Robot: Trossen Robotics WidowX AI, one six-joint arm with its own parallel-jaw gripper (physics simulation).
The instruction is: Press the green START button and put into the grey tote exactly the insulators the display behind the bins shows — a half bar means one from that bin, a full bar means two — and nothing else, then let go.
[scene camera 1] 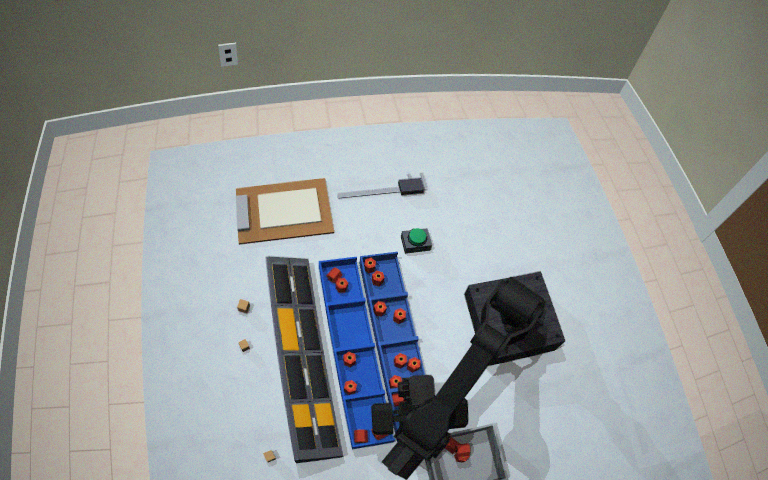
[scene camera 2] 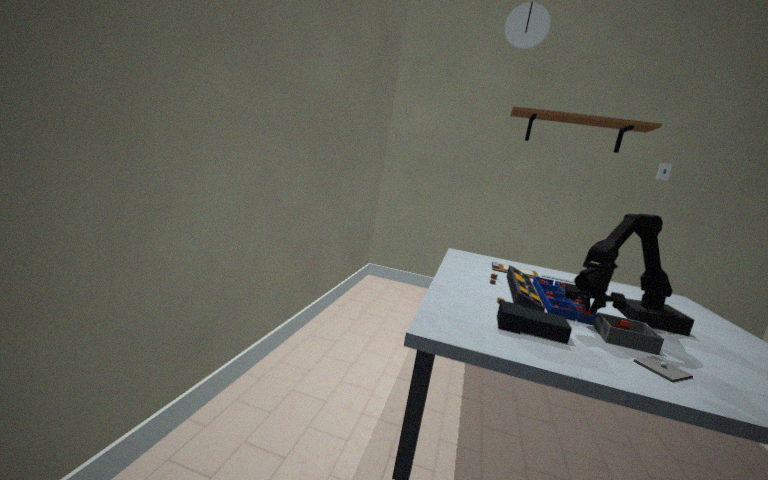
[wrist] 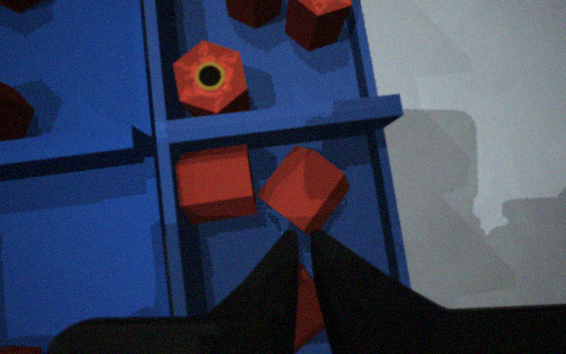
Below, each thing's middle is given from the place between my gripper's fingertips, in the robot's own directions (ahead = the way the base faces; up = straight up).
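There is the grey tote (scene camera 1: 485,449), 10 mm above my hand, 140 mm to the left of it and 80 mm behind it. The grey plate (scene camera 2: 672,373) is 20 mm below my hand, and it sits 130 mm behind and 300 mm to the left of it. As for the brown board with cream pad (scene camera 1: 278,211), that is 10 mm below my hand, 530 mm to the right of it and 230 mm ahead of it. The dark box (scene camera 2: 511,317), 10 mm above my hand, is 220 mm ahead of it and 260 mm to the left of it.
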